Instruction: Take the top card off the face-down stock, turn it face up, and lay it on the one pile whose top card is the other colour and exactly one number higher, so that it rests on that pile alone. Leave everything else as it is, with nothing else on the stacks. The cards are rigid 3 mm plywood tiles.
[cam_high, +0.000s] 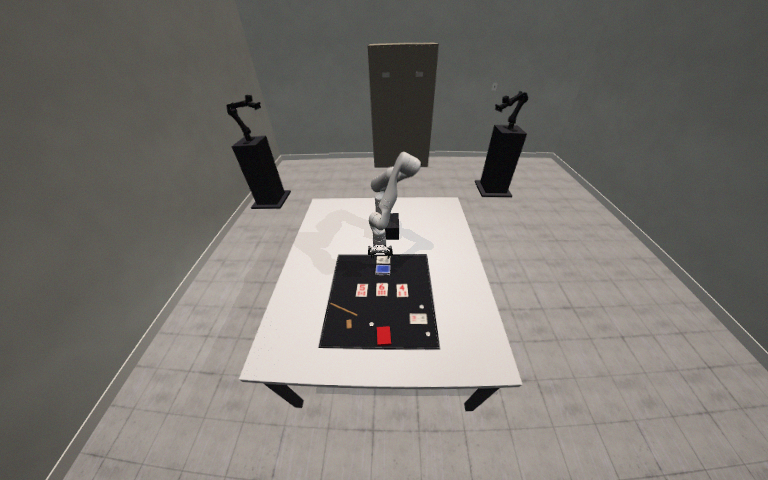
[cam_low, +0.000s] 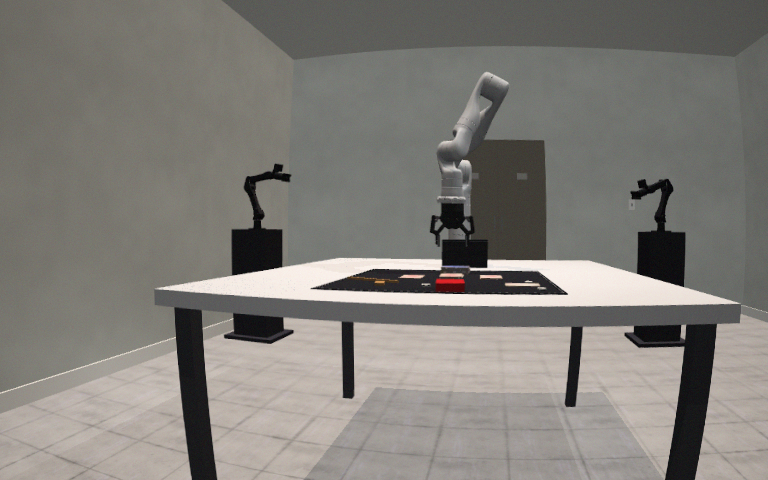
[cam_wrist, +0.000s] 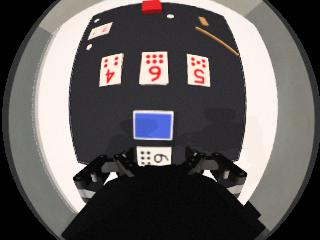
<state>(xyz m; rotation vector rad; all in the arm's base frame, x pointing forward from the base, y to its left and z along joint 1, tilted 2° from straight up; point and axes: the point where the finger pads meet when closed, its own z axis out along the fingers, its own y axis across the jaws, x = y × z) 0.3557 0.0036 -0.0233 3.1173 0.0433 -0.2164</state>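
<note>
Right now the blue-backed card is 3 cm ahead of my hand, 1 cm to the left of it and 7 cm below it. The rest, counted from my hand: wooden stick: 31 cm ahead, 19 cm to the right, 9 cm below; black mat: 21 cm ahead, 1 cm to the left, 11 cm below; black 6 card: 6 cm behind, 1 cm to the left, 9 cm below.
</note>
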